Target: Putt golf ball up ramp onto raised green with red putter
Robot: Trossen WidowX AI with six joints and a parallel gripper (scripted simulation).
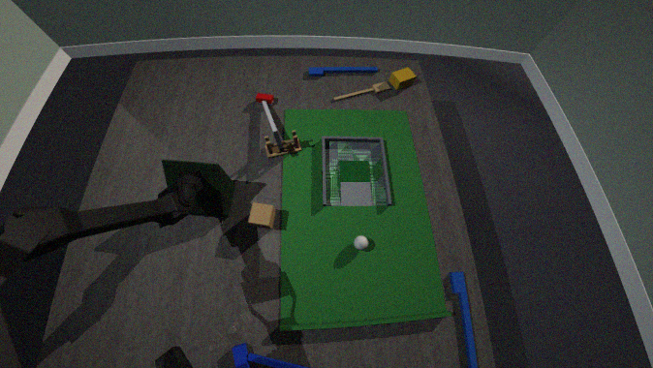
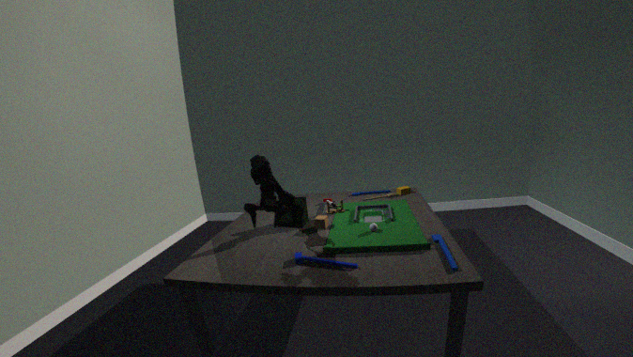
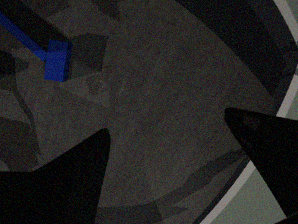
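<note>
Now: the wooden stand 63 cm to the left of my gripper tip, 24 cm ahead of it and 13 cm below it. The rest, counted from my gripper tip: green mat 48 cm ahead, 43 cm to the left, 16 cm below; wooden cube 38 cm to the left, 19 cm ahead, 14 cm below; white golf ball 47 cm ahead, 28 cm to the left, 14 cm below.
</note>
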